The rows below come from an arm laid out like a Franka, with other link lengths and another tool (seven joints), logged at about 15 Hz.
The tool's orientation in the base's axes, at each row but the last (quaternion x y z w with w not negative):
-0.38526 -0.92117 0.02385 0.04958
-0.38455 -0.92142 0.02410 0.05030
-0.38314 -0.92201 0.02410 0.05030
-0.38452 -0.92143 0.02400 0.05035
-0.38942 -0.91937 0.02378 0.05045
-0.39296 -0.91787 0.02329 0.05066
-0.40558 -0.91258 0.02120 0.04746
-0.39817 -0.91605 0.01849 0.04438
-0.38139 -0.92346 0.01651 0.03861
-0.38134 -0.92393 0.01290 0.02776
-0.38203 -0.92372 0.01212 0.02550
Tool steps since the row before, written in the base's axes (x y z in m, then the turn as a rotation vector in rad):
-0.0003 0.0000 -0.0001 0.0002 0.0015 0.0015
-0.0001 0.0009 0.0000 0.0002 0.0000 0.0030
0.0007 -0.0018 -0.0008 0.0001 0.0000 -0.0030
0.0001 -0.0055 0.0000 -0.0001 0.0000 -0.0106
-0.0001 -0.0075 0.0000 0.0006 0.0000 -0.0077
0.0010 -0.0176 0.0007 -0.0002 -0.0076 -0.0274
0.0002 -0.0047 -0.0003 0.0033 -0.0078 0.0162
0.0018 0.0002 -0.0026 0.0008 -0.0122 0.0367
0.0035 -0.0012 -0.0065 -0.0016 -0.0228 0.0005
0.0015 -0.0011 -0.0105 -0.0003 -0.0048 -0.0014
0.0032 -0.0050 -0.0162 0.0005 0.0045 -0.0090
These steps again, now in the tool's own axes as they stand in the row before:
0.0002 -0.0002 0.0001 0.0010 0.0011 -0.0015
0.0007 0.0006 0.0000 0.0001 -0.0001 -0.0030
-0.0018 -0.0007 0.0007 -0.0003 0.0003 0.0030
-0.0040 -0.0038 0.0000 -0.0007 0.0008 0.0105
-0.0053 -0.0053 0.0000 -0.0010 0.0011 0.0076
-0.0134 -0.0115 -0.0008 -0.0074 -0.0031 0.0273
-0.0036 -0.0030 0.0003 -0.0069 -0.0040 -0.0165
-0.0012 0.0016 0.0024 -0.0070 -0.0103 -0.0366
-0.0037 0.0020 0.0062 -0.0149 -0.0173 -0.0003
-0.0023 0.0007 0.0104 -0.0032 -0.0036 0.0014
-0.0064 -0.0006 0.0160 0.0025 0.0039 0.0089

